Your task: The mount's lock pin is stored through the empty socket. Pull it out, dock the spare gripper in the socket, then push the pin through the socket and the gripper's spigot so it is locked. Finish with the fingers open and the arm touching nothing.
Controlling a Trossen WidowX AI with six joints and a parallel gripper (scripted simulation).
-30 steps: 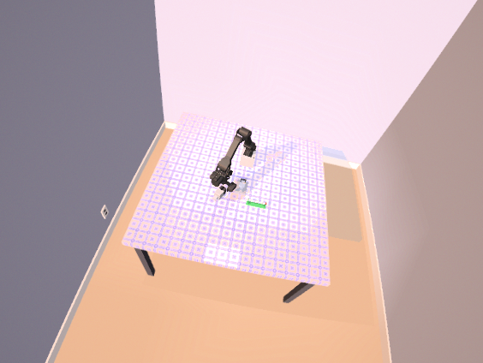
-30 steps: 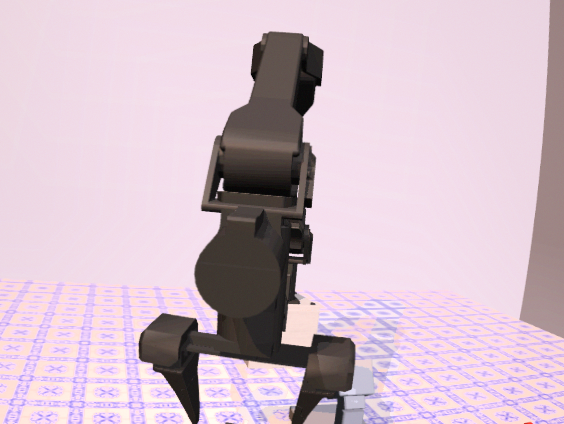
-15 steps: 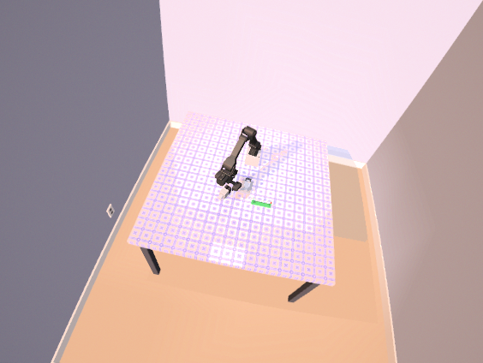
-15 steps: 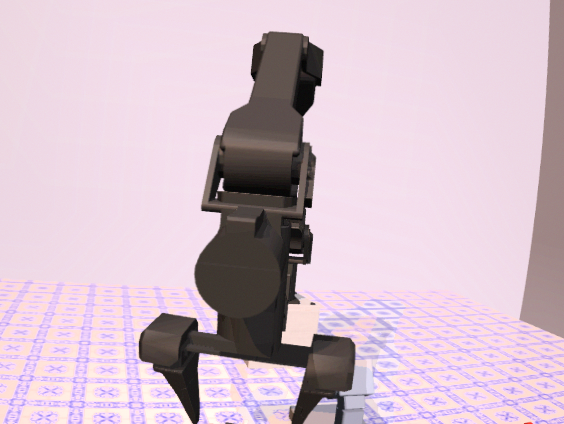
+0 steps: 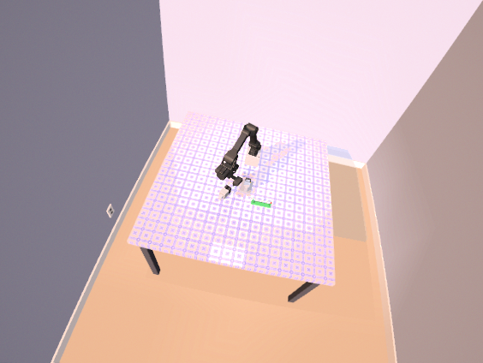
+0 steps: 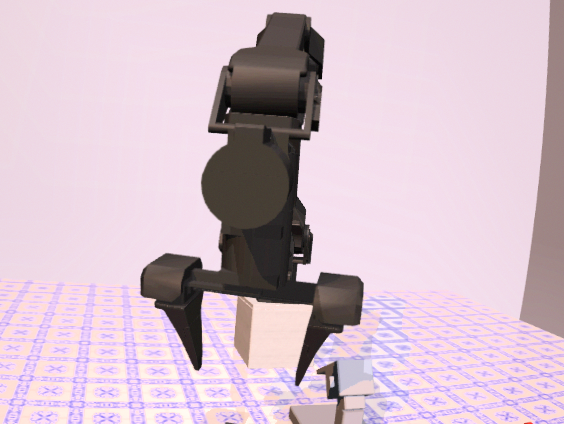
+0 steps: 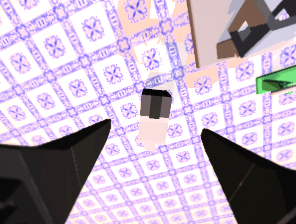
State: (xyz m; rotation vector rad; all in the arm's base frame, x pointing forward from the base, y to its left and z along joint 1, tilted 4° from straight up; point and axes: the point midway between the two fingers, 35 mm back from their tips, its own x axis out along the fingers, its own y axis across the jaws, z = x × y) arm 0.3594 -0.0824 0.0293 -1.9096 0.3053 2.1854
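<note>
Now: the spare gripper 90 mm below my gripper tip, 30 mm ahead of it and 10 mm to the right of it. Round my gripper tip: grey-blue mount (120 mm to the left, 80 mm behind, 60 mm below); green pin holder (260 mm to the left, 90 mm below).
</note>
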